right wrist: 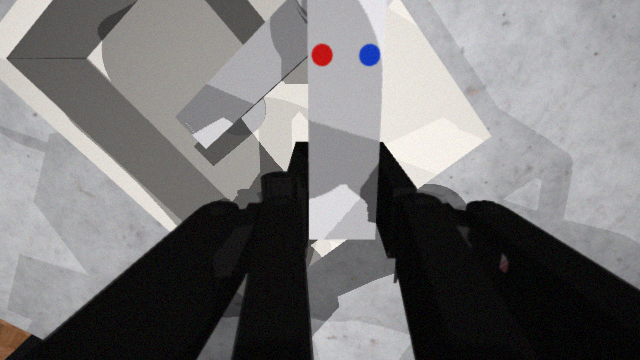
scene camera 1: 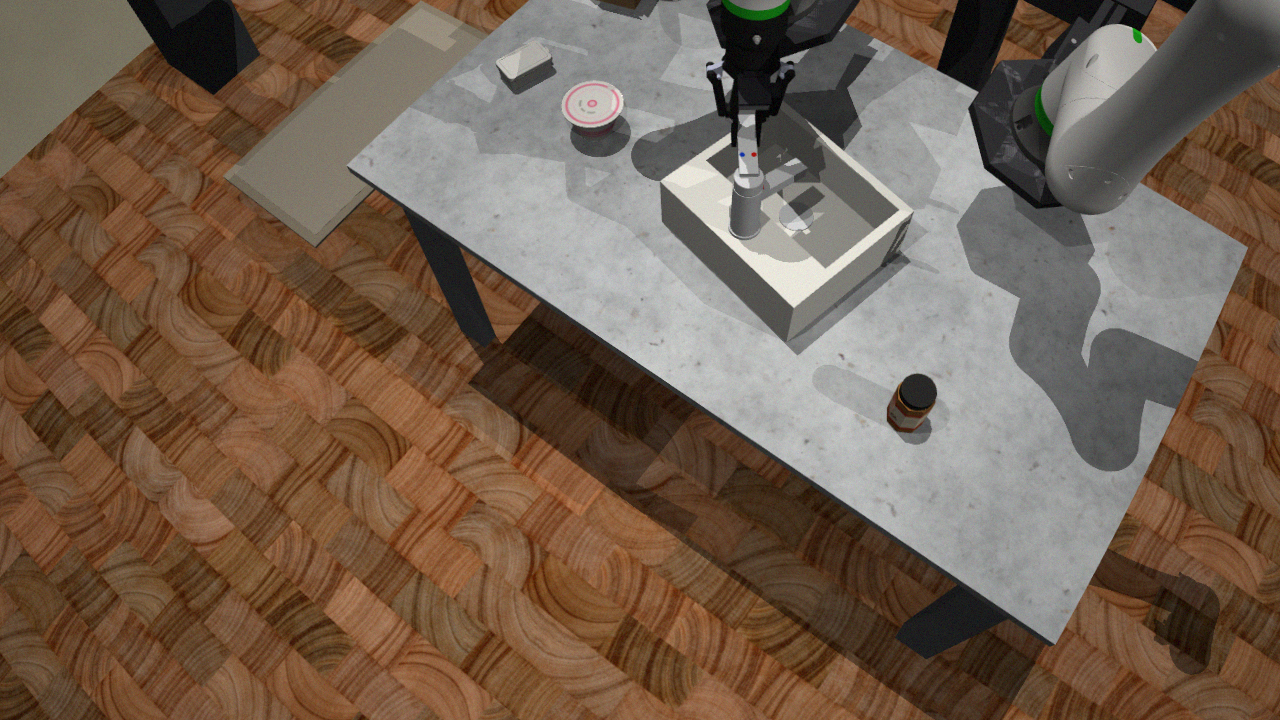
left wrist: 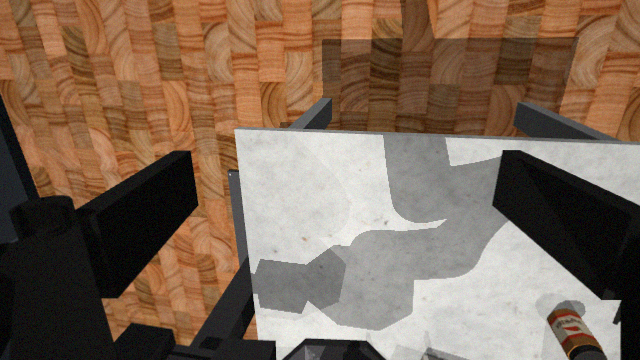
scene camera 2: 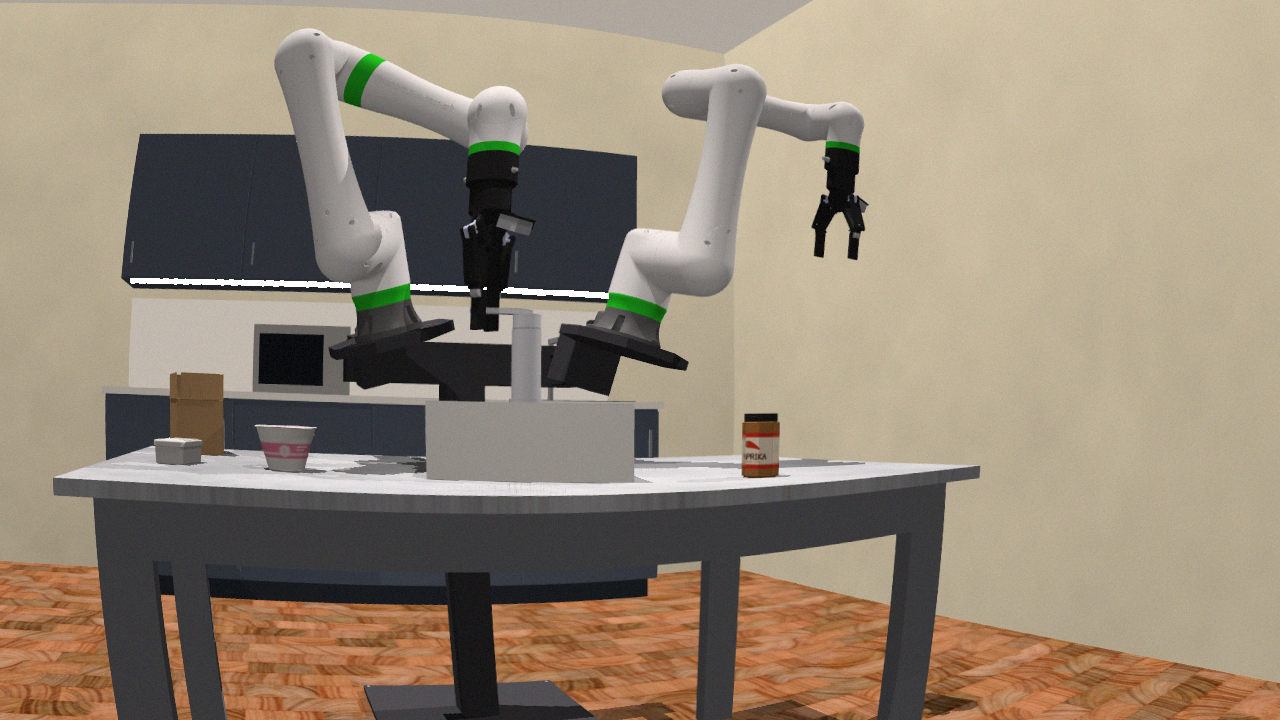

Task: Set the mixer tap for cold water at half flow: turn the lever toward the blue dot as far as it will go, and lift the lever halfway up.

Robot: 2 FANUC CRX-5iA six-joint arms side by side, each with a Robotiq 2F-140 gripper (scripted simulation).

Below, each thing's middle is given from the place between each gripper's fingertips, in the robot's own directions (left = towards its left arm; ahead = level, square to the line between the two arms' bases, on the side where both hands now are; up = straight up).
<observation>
Right now my right hand [scene camera 2: 484, 330] is 40 mm short of the flat lever [scene camera 1: 747, 144] and 30 mm to the right of it. The rest, counted from my right hand: pink-and-white bowl [scene camera 1: 593, 105] 40 mm behind, 360 mm to the right, 230 mm below; then paprika jar [scene camera 2: 760, 431] 160 mm ahead, 430 mm to the left, 220 mm below; then white basin [scene camera 1: 838, 203] 40 mm behind, 80 mm to the left, 240 mm below.
Right now the paprika jar is 52 cm to the right of my left hand [scene camera 2: 835, 258], 45 cm below it and 42 cm ahead of it. Also, from my left hand: pink-and-white bowl (131 cm to the right, 45 cm below, 22 cm ahead); then white basin (88 cm to the right, 46 cm below, 21 cm ahead); then flat lever (93 cm to the right, 29 cm ahead, 22 cm below).
</observation>
